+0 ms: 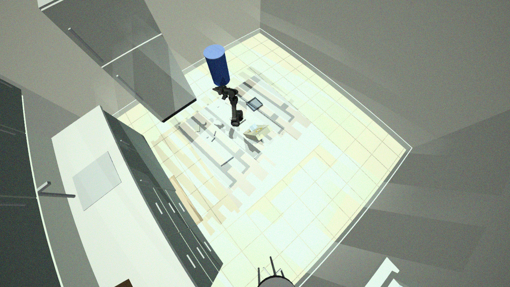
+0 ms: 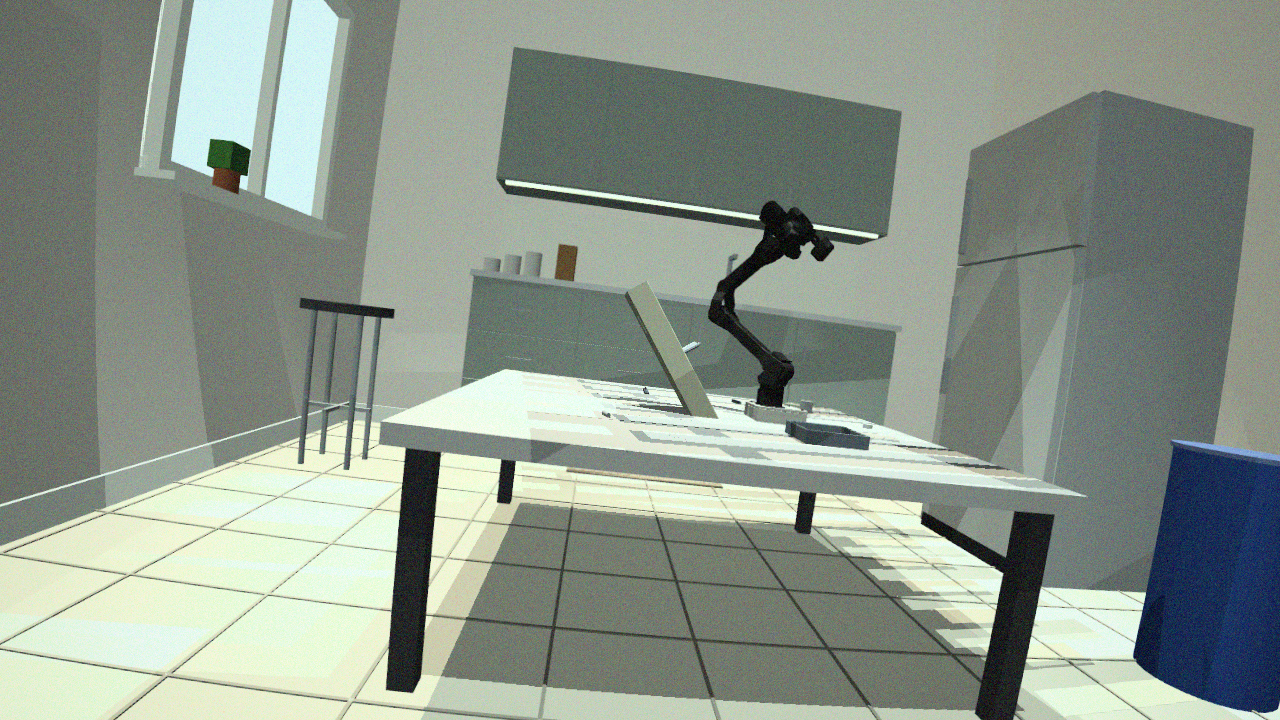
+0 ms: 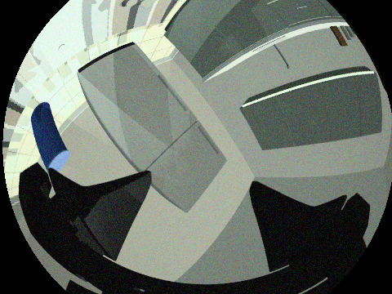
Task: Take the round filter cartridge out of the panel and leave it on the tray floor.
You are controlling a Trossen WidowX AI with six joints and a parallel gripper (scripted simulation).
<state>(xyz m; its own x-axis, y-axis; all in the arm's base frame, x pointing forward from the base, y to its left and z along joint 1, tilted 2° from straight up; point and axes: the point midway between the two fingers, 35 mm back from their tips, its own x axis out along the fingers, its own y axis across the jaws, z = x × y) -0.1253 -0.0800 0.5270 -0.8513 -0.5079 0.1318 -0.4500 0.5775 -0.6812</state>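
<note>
My gripper tip is 510 mm short of the round grey filter cartridge, 60 mm to the right of it and 320 mm above it. Round my gripper tip: tray: 140 mm ahead, 400 mm to the left, 560 mm below; service panel: 460 mm ahead, 60 mm to the left, 400 mm below.
</note>
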